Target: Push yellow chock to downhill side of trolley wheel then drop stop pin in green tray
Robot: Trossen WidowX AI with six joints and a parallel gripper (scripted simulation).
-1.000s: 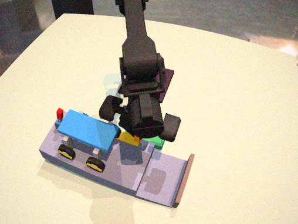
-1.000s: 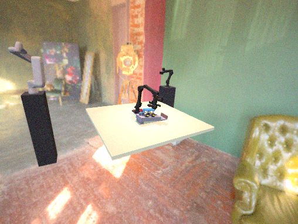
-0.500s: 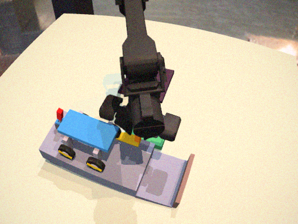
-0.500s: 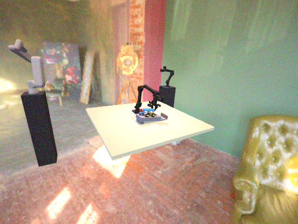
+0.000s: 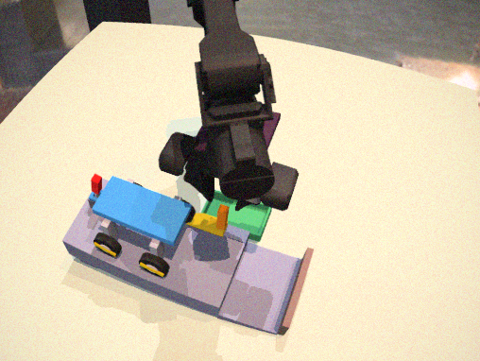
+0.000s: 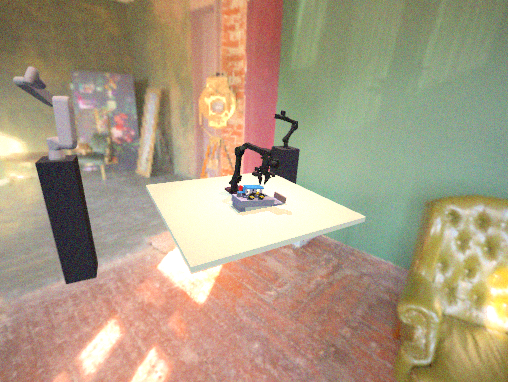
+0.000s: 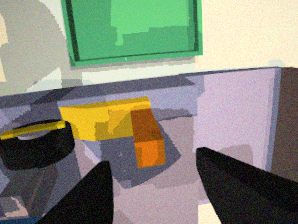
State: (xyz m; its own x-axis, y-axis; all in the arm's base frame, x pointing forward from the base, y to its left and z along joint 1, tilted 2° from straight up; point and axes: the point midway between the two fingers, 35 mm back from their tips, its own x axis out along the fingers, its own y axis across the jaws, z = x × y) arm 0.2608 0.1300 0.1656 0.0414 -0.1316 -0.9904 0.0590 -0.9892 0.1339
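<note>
The yellow chock lies 5 cm below my gripper tip and 3 cm to the right of it. From my gripper tip the other things lie so: ramp 11 cm to the right, 9 cm below, 7 cm ahead; then green tray 14 cm below, 7 cm behind, 1 cm to the right; then trolley 12 cm to the right, 7 cm ahead, 2 cm below.
</note>
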